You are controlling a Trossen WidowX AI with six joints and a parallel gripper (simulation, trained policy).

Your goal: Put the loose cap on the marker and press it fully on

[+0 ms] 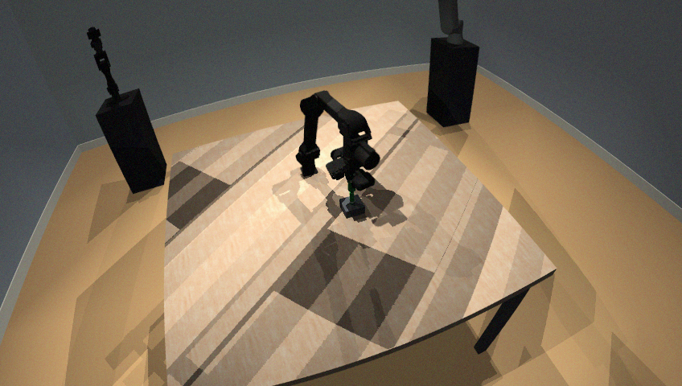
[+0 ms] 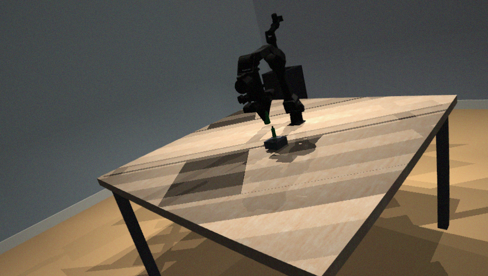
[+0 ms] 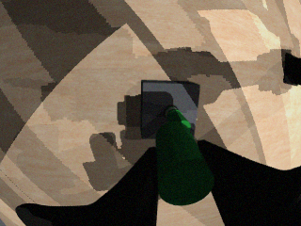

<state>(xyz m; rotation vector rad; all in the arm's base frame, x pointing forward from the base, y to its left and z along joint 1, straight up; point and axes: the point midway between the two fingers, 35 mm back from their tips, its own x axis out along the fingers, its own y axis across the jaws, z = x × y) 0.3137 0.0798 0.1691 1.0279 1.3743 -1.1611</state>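
My gripper tip is 120 mm above the holder block, 20 mm past it and 10 mm to the right of it. Round my gripper tip: green cap (10 mm above).
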